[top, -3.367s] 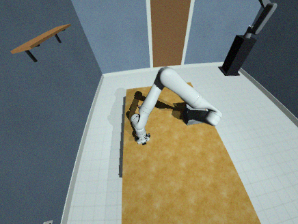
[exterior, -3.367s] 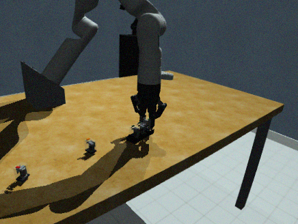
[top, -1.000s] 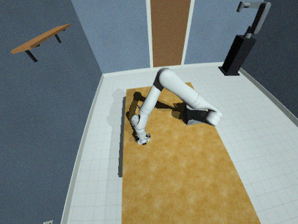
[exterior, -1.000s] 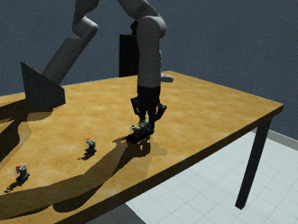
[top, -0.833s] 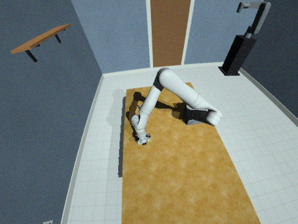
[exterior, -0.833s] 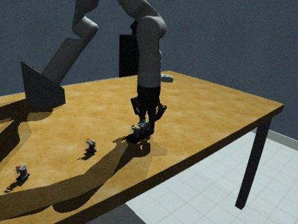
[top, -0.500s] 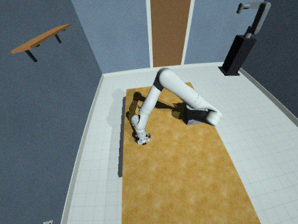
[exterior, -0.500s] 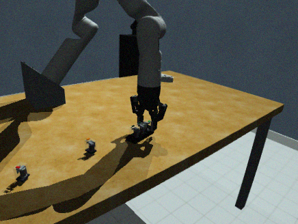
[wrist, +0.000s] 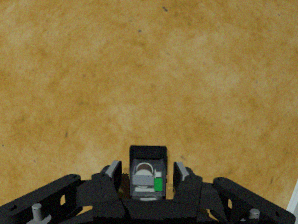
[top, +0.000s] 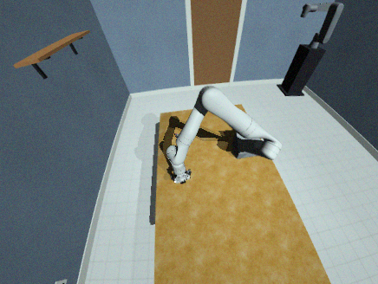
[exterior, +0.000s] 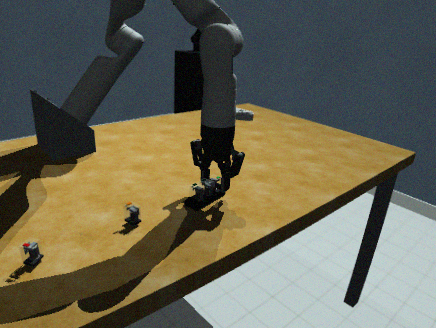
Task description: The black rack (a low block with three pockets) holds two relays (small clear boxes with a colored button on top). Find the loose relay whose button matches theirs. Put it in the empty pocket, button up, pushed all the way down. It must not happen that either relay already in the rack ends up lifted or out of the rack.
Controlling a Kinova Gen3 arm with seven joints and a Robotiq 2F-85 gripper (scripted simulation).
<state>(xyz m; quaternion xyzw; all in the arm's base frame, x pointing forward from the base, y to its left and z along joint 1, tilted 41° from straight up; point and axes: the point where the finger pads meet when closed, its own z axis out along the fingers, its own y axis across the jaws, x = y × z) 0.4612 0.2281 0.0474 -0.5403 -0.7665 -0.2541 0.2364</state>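
Now: hand 10 mm short of the black rack, 30 mm to the left of it and 30 mm above it.
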